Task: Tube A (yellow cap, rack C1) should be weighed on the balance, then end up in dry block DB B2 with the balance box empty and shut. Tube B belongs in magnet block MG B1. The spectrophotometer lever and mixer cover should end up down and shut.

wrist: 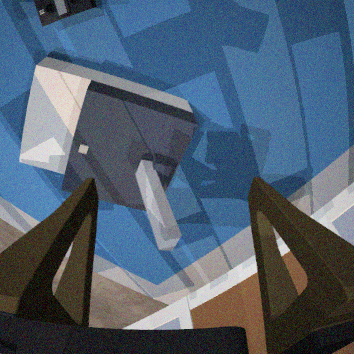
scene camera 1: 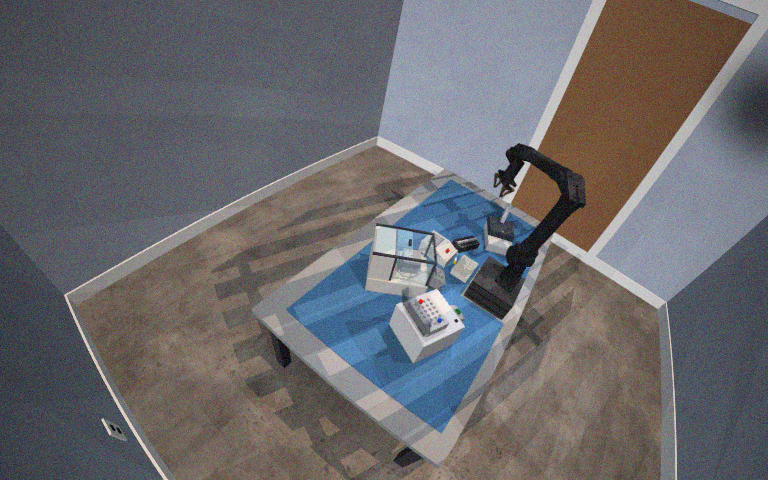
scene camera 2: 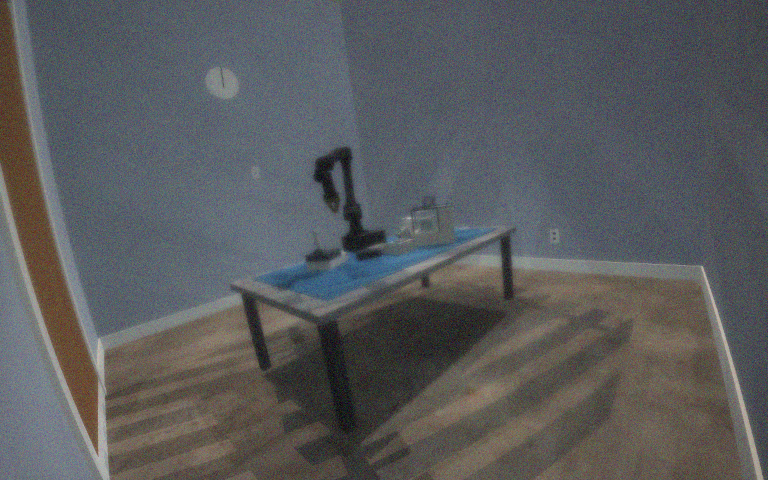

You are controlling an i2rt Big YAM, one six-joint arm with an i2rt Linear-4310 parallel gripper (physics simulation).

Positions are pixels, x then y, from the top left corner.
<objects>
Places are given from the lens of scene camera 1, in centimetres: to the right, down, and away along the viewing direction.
glass-box balance (scene camera 1: 387,273): 1, 13, 117
spectrophotometer (scene camera 1: 499,234): 60, -3, 155
white mixer (scene camera 1: 415,325): 10, 28, 100
The marked spots on the glass-box balance and the white mixer are 25 cm apart.
</objects>
